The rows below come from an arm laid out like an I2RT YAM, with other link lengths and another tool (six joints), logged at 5 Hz.
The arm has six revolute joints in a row. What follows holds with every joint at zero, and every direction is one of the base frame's. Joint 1 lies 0.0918 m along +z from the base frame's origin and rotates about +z. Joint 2 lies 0.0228 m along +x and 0.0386 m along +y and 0.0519 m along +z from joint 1 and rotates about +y. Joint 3 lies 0.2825 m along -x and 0.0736 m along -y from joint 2 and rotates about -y. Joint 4 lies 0.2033 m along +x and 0.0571 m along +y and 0.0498 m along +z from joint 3 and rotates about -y. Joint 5 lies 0.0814 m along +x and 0.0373 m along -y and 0.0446 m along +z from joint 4 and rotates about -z. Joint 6 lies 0.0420 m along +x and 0.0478 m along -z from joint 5 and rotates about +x. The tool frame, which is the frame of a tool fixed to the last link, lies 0.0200 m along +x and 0.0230 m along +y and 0.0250 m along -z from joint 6; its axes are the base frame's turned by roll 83.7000, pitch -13.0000 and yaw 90.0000 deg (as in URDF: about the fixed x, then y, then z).
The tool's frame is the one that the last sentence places.
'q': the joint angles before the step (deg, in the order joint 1, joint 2, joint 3, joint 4, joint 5, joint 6). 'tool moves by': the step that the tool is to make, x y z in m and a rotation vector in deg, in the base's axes. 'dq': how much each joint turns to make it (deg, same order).
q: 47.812 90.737 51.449 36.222 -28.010 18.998
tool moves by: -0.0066 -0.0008 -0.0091 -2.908 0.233 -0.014
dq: 0.977 -0.664 -1.061 -2.798 1.131 -1.886
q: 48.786 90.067 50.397 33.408 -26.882 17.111
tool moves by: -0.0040 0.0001 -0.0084 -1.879 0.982 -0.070
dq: 0.656 0.046 -0.975 -1.236 0.782 -0.436
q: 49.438 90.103 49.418 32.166 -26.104 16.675
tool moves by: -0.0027 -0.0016 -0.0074 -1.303 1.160 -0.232
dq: 0.231 -0.002 -1.198 -0.494 0.450 0.125
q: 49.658 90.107 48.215 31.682 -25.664 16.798
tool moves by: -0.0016 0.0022 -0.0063 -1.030 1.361 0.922
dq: 0.368 0.907 -0.138 -0.491 -0.616 0.293
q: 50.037 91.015 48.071 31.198 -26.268 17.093
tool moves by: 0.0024 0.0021 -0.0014 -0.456 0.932 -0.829
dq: -0.024 0.636 0.583 -0.614 0.699 0.645
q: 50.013 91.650 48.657 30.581 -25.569 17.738
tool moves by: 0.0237 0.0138 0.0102 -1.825 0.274 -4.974
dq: -0.971 3.101 7.767 -6.248 4.121 -0.039
